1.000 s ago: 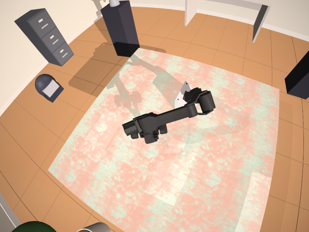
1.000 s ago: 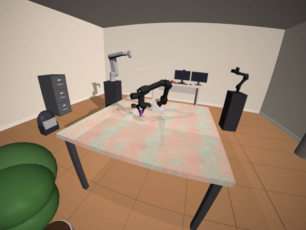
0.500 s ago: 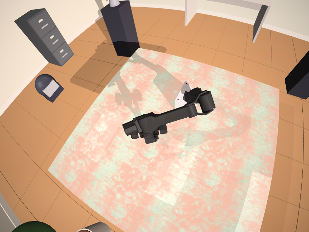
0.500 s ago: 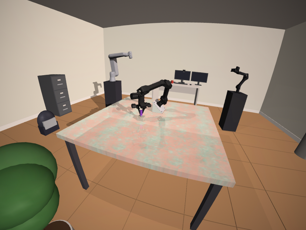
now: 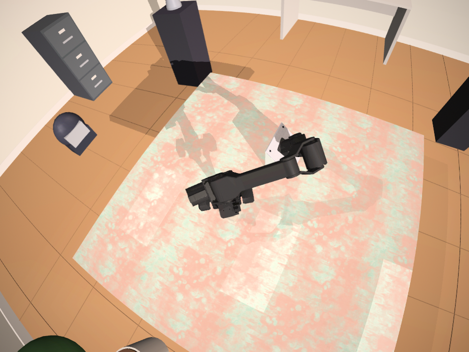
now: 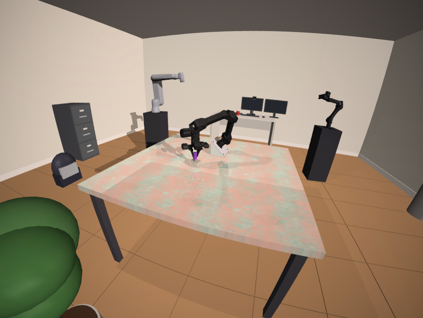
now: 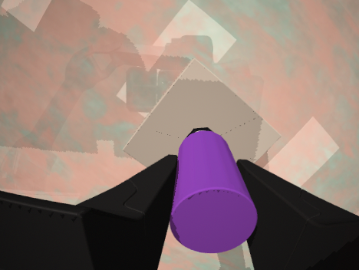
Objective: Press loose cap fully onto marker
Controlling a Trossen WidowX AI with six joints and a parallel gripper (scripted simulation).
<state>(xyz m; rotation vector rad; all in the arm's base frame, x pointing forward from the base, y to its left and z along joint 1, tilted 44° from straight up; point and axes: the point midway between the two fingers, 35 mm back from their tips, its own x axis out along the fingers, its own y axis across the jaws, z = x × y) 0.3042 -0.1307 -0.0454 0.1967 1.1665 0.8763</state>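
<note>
The purple marker cap is 10 mm above my gripper tip. The rest, counted from my gripper tip: holder block 50 mm below.
</note>
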